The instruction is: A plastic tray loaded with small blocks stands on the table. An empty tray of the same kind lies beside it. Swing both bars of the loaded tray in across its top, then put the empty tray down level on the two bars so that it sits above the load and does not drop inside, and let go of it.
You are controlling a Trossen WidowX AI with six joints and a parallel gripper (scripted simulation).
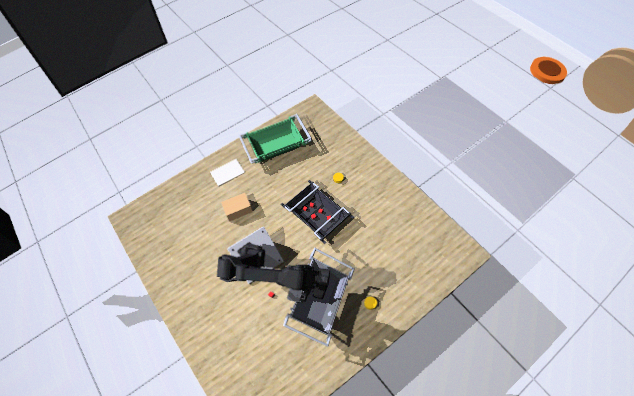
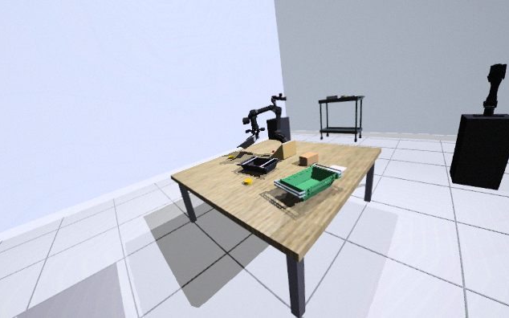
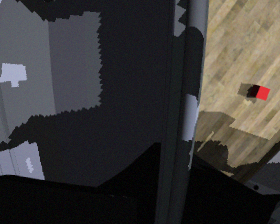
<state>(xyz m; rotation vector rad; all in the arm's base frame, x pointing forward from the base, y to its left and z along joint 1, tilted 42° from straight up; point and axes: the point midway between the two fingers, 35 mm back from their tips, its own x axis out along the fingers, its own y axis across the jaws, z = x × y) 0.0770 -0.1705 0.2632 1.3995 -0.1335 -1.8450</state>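
My gripper tip is now 40 mm short of the grey tray and 60 mm to the left of it. Also, from my gripper tip: tan box 30 mm ahead, 560 mm to the left, 120 mm below; small red cube 90 mm behind, 120 mm to the left, 140 mm below; white card 100 mm ahead, 790 mm to the left, 150 mm below.
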